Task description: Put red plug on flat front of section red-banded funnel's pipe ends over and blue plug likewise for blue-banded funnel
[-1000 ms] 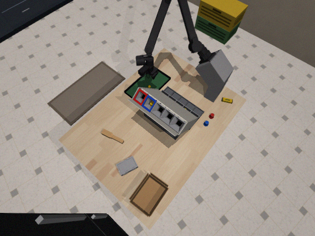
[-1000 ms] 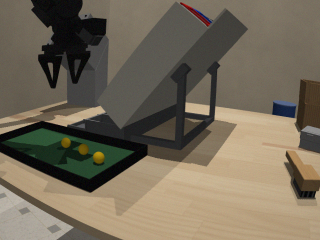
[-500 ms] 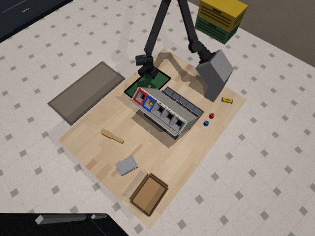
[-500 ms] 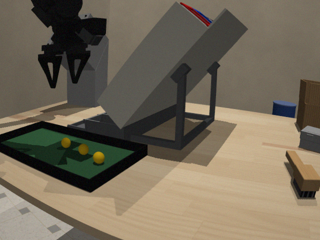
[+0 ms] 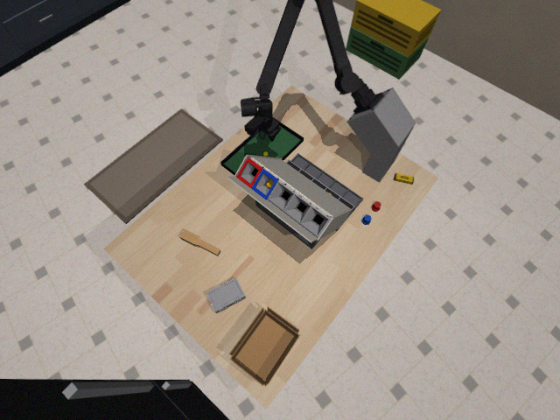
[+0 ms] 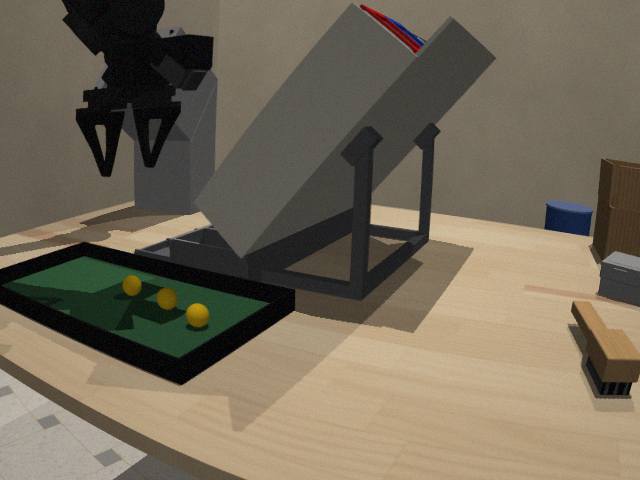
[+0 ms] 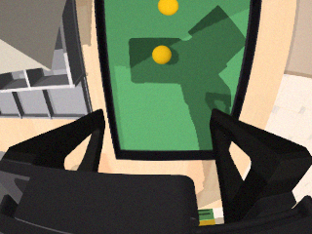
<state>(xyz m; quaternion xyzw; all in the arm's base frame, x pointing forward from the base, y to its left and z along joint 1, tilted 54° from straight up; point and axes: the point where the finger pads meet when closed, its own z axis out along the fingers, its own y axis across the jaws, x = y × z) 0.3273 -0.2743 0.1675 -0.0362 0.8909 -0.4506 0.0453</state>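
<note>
The green marble tray lies 1 cm behind my hand, 3 cm to the right of it and 16 cm below it. From my hand the other things lie so: blue band (26 cm ahead, 23 cm to the left, 16 cm above); then sloped grey cover (11 cm ahead, 30 cm to the left, 4 cm above); then grey box (61 cm ahead, 34 cm to the left, 14 cm below).
</note>
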